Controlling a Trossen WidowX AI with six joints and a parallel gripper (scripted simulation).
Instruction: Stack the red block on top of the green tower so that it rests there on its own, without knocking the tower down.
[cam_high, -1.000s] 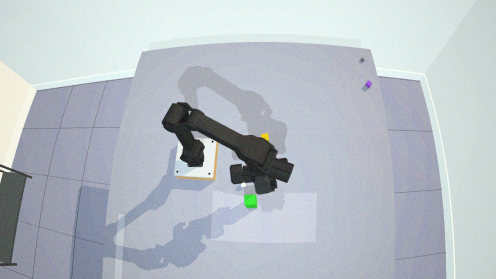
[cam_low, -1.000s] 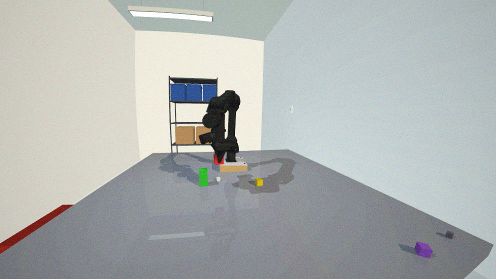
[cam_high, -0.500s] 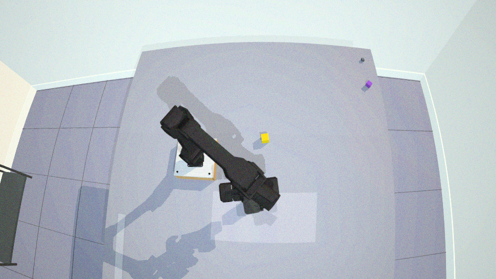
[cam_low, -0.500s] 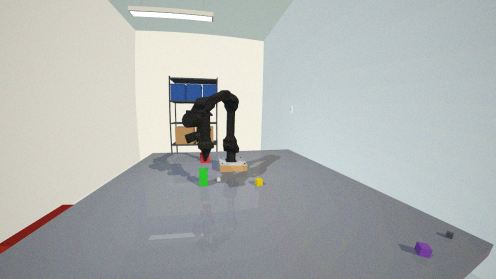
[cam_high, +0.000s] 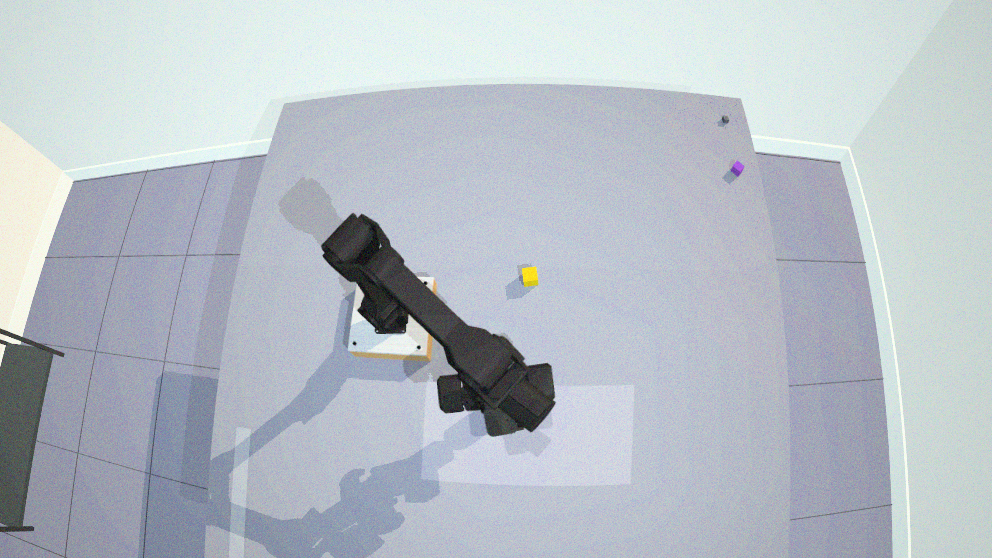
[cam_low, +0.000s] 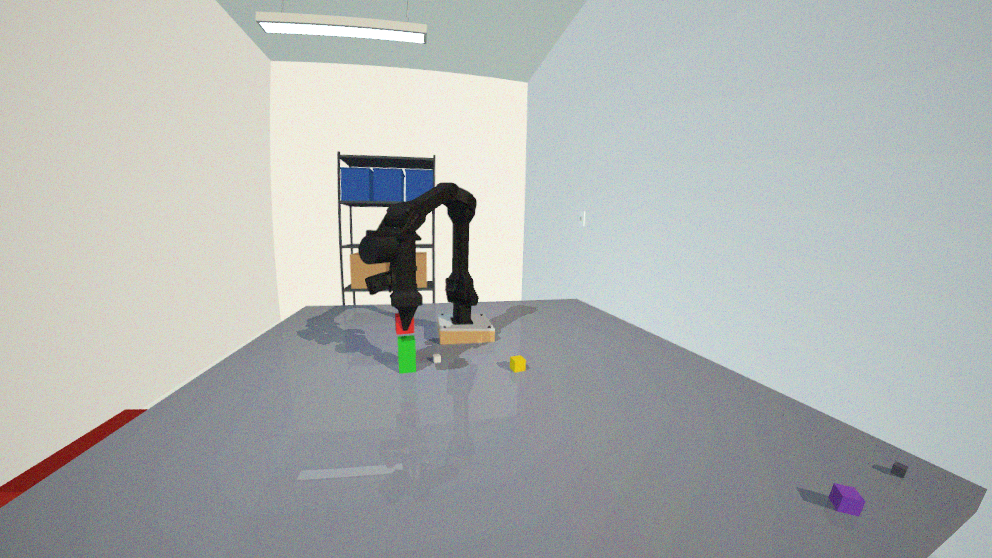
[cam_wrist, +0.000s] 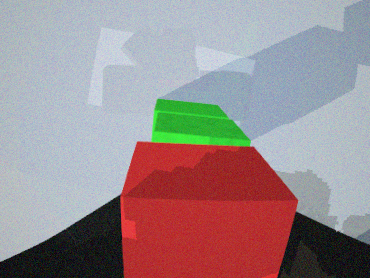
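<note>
Now: gripper tip 30 mm past the small white cube, 80 mm to the right of it and 100 mm above it. From my gripper tip the other things lie so: yellow block: 50 mm ahead, 260 mm to the left, 90 mm below; then purple block: 580 mm ahead, 530 mm to the left, 90 mm below; then red block: 10 mm above.
</note>
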